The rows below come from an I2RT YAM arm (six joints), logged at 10 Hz.
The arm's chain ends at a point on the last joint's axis. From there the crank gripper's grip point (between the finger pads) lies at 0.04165 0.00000 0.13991 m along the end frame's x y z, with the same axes.
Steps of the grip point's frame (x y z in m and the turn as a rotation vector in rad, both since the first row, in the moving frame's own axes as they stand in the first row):
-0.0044, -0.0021, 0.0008, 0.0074, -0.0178, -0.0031
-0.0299, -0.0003, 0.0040, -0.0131, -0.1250, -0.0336
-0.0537, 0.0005, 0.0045, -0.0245, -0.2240, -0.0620
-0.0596, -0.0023, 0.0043, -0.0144, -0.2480, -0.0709
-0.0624, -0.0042, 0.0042, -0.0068, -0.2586, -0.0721
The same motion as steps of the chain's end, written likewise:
-0.0019, -0.0009, 0.0001, 0.0074, -0.0178, -0.0031
-0.0121, -0.0011, -0.0001, -0.0131, -0.1250, -0.0336
-0.0216, -0.0014, -0.0012, -0.0245, -0.2240, -0.0620
-0.0240, -0.0027, -0.0016, -0.0144, -0.2480, -0.0709
-0.0252, -0.0035, -0.0018, -0.0068, -0.2586, -0.0721

